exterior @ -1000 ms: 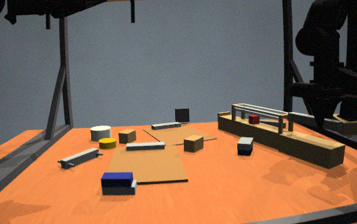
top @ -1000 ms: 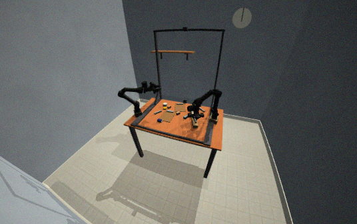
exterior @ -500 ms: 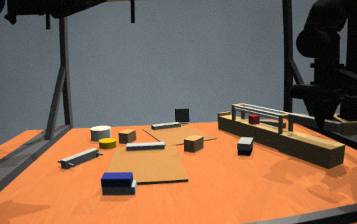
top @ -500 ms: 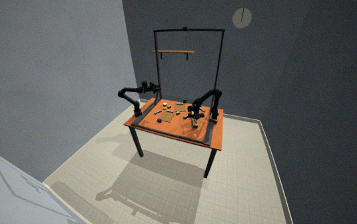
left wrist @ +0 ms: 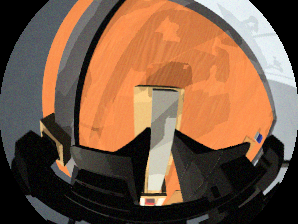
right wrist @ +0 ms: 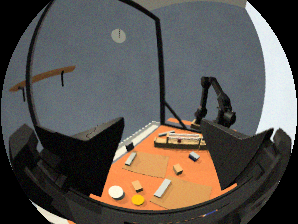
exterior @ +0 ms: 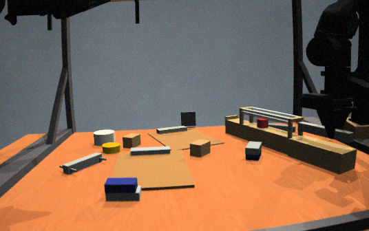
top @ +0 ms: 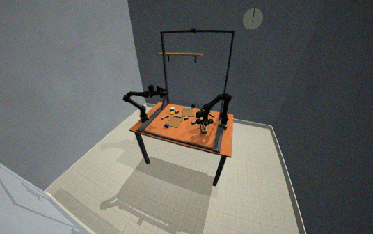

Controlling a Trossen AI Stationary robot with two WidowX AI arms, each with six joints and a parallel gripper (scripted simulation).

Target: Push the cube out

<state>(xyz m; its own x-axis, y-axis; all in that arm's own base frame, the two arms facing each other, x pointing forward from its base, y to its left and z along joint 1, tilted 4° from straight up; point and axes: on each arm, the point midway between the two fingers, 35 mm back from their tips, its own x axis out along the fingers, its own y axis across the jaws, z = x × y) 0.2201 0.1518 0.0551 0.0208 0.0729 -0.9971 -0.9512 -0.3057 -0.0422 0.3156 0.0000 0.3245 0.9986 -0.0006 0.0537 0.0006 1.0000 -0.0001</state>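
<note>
Right now the tan channel is 22 cm behind my left hand, 4 cm to the right of it and 4 cm below it. The rest, counted from my left hand: yellow disc (32 cm behind, 46 cm to the right, 9 cm below); then pegged bar (21 cm behind, 53 cm to the right, 9 cm below).
</note>
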